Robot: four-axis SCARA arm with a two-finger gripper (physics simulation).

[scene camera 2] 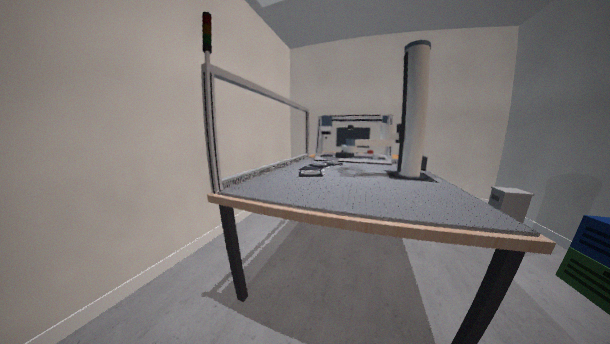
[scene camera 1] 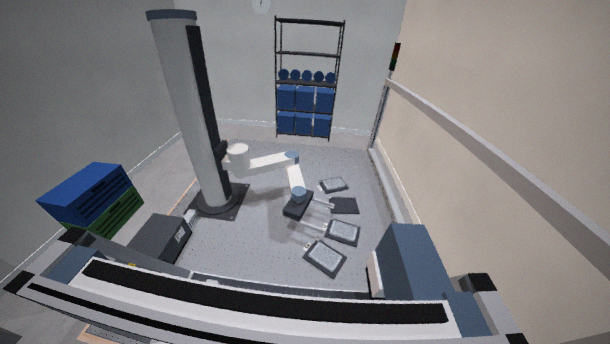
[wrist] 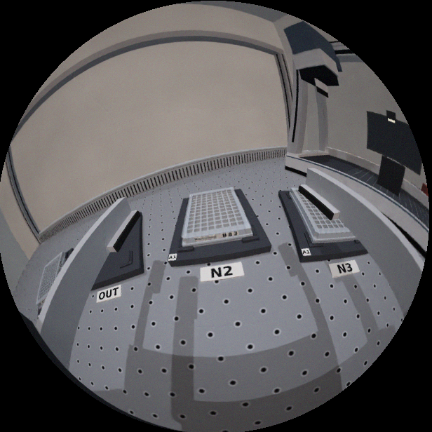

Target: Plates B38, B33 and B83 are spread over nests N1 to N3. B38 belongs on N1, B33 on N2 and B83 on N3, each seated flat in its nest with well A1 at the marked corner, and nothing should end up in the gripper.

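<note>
Plate B83, its label readable in the wrist view, lies flat in nest N2. Another plate lies in nest N3; its label is not readable. A third plate lies in the nest at the far end of the row, beyond the OUT nest; its label is not readable either. My gripper is open and empty. Its fingers reach toward N2, above the table, with N2 showing between them in the wrist view. The plates' A1 wells cannot be made out.
The empty OUT nest stands between N2 and the far plate. A clear guard panel runs along the side of the table. A blue-grey block stands near N3. The arm's column rises from the table.
</note>
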